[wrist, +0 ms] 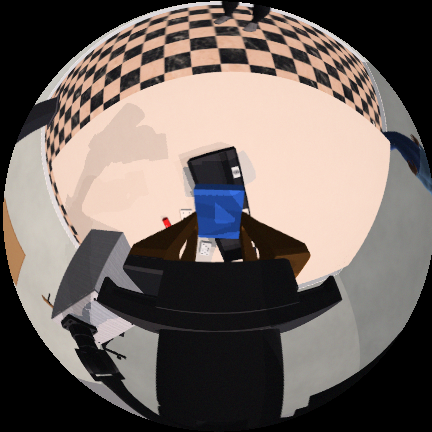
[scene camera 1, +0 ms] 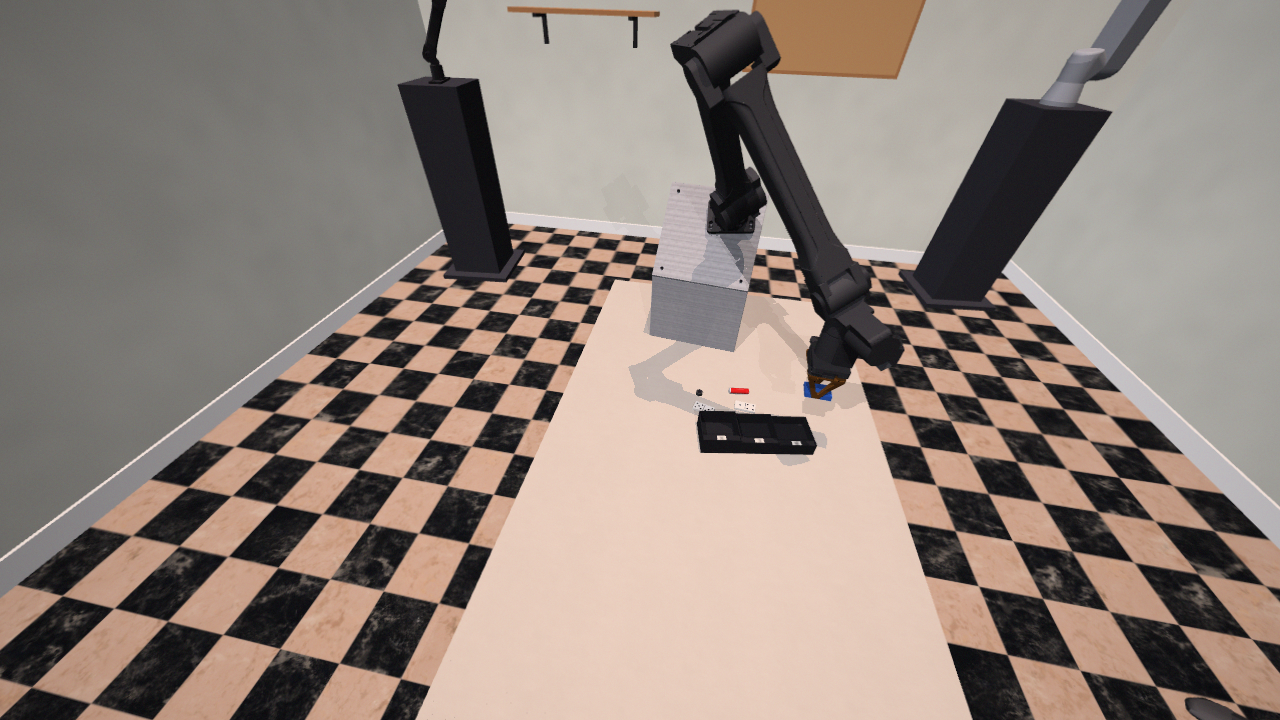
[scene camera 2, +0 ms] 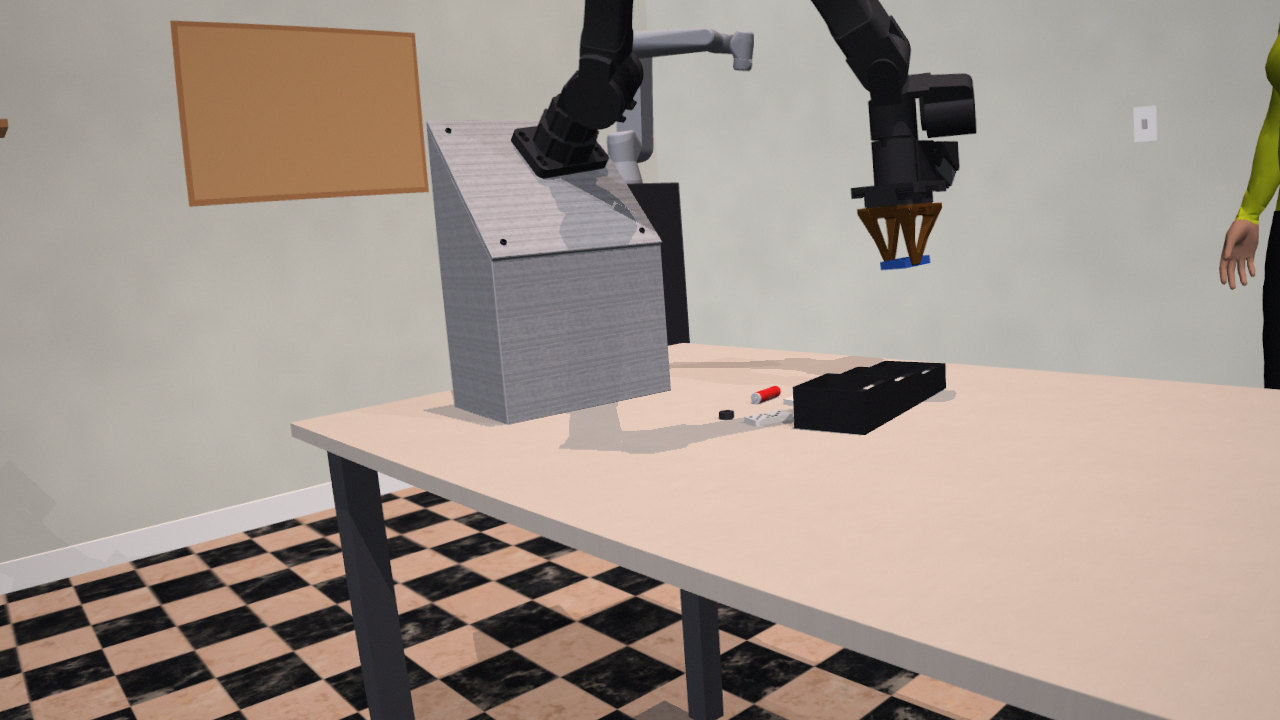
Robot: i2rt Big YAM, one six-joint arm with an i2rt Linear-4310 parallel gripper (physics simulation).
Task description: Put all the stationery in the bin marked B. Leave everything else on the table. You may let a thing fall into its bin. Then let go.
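Frame: origin at the arm's base, x up, y left, z back, level; centimetres.
Where they show: gripper, fingertip midpoint: (wrist: 218, 216) (scene camera 1: 814, 391) (scene camera 2: 902, 264); arm's base, link origin: (wrist: 77, 325) (scene camera 1: 731, 217) (scene camera 2: 558, 152).
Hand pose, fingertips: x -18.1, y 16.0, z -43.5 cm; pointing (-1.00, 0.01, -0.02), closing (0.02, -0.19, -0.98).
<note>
Each offset is from my fingertips to the top centre of the thing. "*": to the spot under its first point.
My gripper (scene camera 1: 817, 393) (scene camera 2: 903, 261) (wrist: 218, 216) is shut on a flat blue block @(dz -0.1, dx +1.0, dy +0.5 cm) (scene camera 1: 810, 390) (scene camera 2: 893, 265) (wrist: 219, 222) and holds it high above the table, near the bins. A black three-part bin unit @(dz -0.5, dx -11.4, dy -9.2 cm) (scene camera 1: 756, 446) (scene camera 2: 827, 409) stands on the table. Each part has a small white label, too small or turned to read surely in these views. The end compartment @(* dz +2.5, dx -15.4, dy +0.2 cm) (scene camera 1: 792, 429) (wrist: 214, 170) at the right in scene camera 1 shows a dark floor. In the wrist view, the block and fingers hide the middle of the bin unit.
Behind the bins lie a red battery @(dz +14.1, dx -14.6, dy -11.1 cm) (scene camera 1: 738, 390) (scene camera 2: 768, 394) (wrist: 166, 222), a small black nut @(dz +12.7, dx -15.2, dy -21.2 cm) (scene camera 1: 699, 392) (scene camera 2: 725, 414) and two white dominoes, one @(dz +8.9, dx -15.4, dy -10.0 cm) (scene camera 1: 745, 406) (wrist: 186, 213) near the battery, the other @(dz +7.4, dx -15.4, dy -20.3 cm) (scene camera 1: 702, 407) (wrist: 205, 247) near the nut. The grey arm pedestal (scene camera 1: 696, 308) (scene camera 2: 581, 331) stands behind.
</note>
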